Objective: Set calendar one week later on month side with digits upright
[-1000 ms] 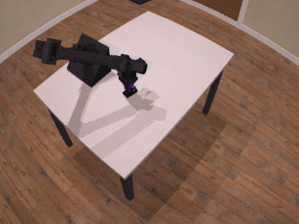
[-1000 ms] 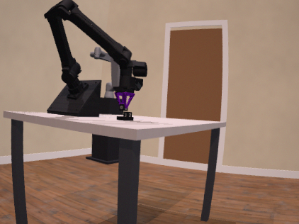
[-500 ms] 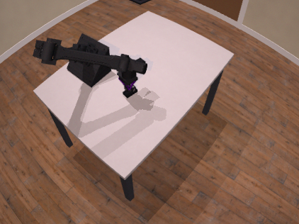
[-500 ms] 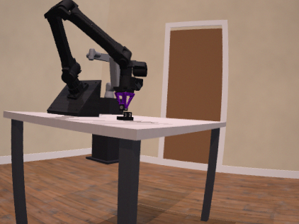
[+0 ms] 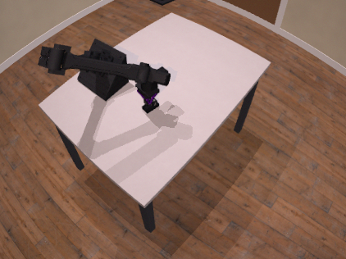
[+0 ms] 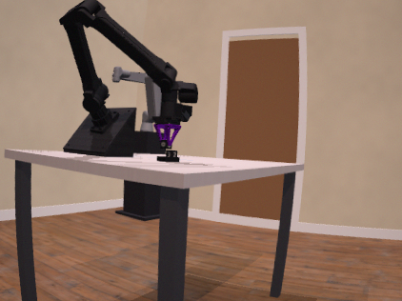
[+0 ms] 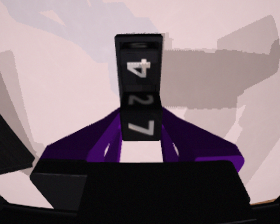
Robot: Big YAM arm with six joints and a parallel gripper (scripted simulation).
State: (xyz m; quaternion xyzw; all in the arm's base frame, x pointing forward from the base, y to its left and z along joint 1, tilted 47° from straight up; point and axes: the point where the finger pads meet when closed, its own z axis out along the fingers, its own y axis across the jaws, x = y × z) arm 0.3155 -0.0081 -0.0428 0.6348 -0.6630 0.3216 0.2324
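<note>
Right now my hand is right at the black date cube. The rest, counted from my hand: black tray: 6 cm below, 2 cm to the left.
</note>
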